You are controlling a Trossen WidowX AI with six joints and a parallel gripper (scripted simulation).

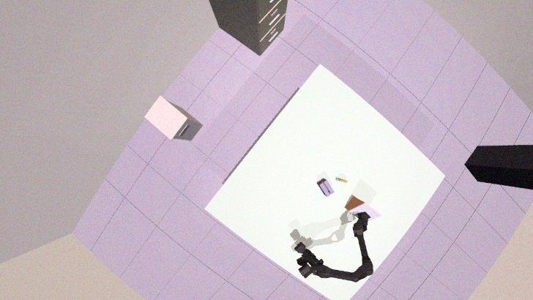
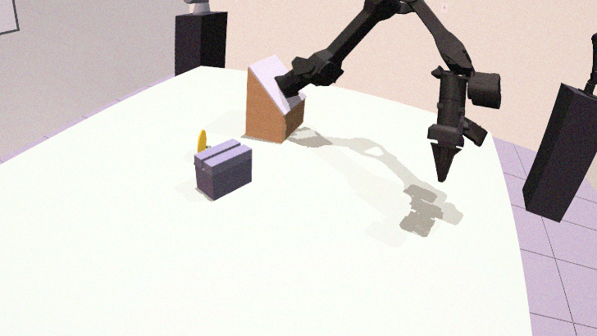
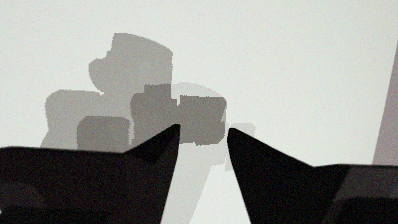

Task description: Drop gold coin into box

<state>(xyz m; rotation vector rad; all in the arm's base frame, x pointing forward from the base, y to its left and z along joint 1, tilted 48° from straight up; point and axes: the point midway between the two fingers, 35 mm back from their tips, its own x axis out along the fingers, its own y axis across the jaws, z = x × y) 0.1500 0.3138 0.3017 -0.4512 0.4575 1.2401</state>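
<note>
Right now the gold coin is 7 cm ahead of my gripper tip, 52 cm to the right of it and 5 cm below it.
</note>
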